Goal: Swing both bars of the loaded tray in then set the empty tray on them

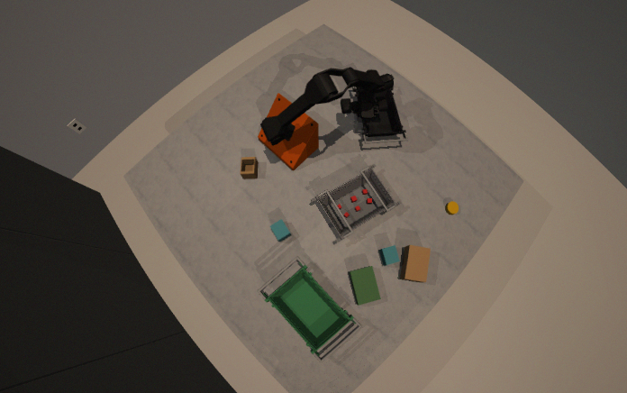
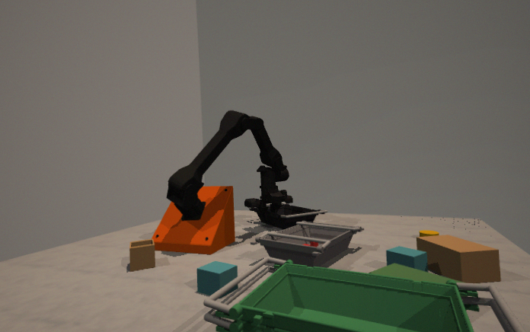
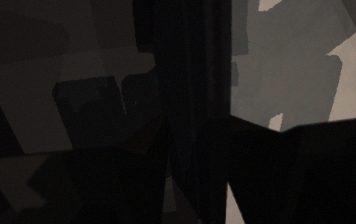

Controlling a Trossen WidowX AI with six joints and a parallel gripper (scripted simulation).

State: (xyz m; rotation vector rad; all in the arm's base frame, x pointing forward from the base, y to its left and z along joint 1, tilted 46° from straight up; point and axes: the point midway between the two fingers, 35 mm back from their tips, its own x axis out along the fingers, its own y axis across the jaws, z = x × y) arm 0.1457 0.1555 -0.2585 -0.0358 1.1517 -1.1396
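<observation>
The dark tray is 5 cm ahead of my gripper tip, 5 cm to the left of it and 3 cm above it. The rest, counted from my gripper tip: small tan box (18 cm behind, 48 cm to the right); then yellow disc (53 cm ahead, 8 cm to the right); then tan block (53 cm ahead, 36 cm to the right, 2 cm above).
</observation>
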